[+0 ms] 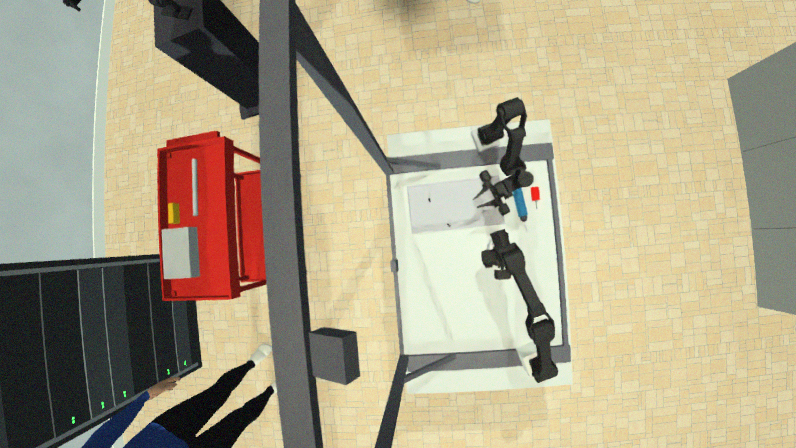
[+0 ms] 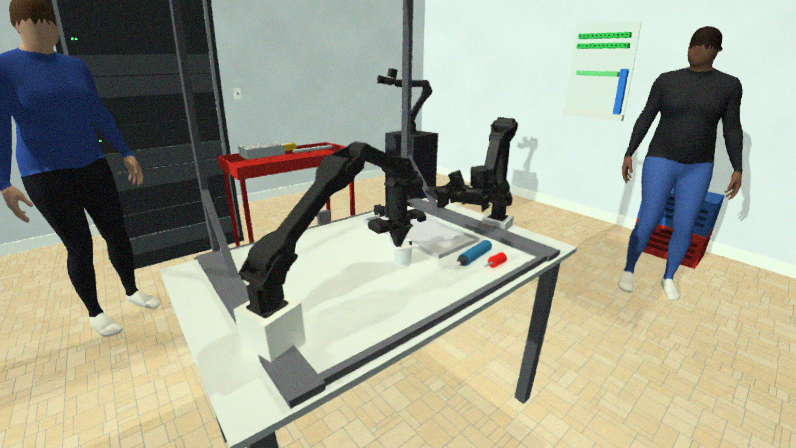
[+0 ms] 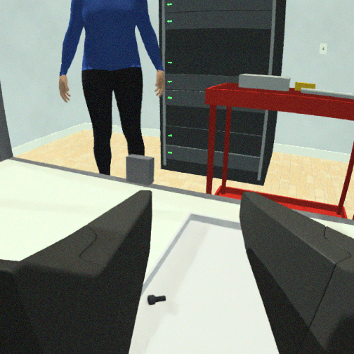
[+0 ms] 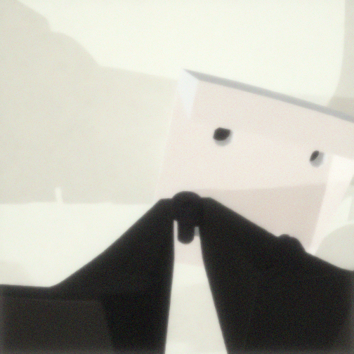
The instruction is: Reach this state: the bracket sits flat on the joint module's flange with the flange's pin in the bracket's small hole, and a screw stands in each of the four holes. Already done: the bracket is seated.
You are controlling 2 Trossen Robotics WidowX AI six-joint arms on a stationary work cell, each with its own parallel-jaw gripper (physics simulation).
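Frame: origin at the left arm's base, x ahead, y left, z up, level; centimetres.
Seen in the pictures: left gripper, fingertip midpoint: (image 1: 474, 203) (image 2: 427, 189); right gripper, fingertip midpoint: (image 2: 398, 246); left arm's base at its link origin: (image 1: 486, 136) (image 2: 497, 217); right arm's base at its link origin: (image 1: 538, 364) (image 2: 267, 306).
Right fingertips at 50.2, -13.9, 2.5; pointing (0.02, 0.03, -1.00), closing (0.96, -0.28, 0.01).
Observation:
Offsets run from my right fingertips to a thing's middle, as dx, dy, dz. Level surfaces: height alone.
The pale pinkish bracket (image 4: 240, 170) lies on the joint module, a white cylinder @(-2.6, +0.2, -3.4) (image 2: 403, 257) under my right gripper. Two dark open holes show in the bracket. My right gripper (image 4: 184, 209) (image 2: 398, 244) is shut on a black screw (image 4: 186, 220), held head up above the bracket near a third hole, mostly hidden. A dark rounded thing (image 4: 291, 242), perhaps a screw head, pokes out behind the right-hand finger. My left gripper (image 1: 476, 203) (image 3: 196, 203) is open and empty above the tray (image 1: 414, 223). Two loose screws lie there: one screw @(-18.9, -15.0, -5.8) (image 1: 448, 224) (image 3: 156, 299) near its edge, another screw @(-32.3, -19.3, -5.8) (image 1: 429, 198) farther in.
A blue-handled tool @(-15.9, +17.9, -4.6) (image 1: 520, 204) (image 2: 475, 252) and a red-handled screwdriver @(-17.2, +25.6, -4.9) (image 1: 535, 193) (image 2: 497, 259) lie beside the tray on the white table @(dz -6.6) (image 1: 445, 311). Dark frame bars edge the table. A red cart (image 1: 227, 222) and two people stand away from it.

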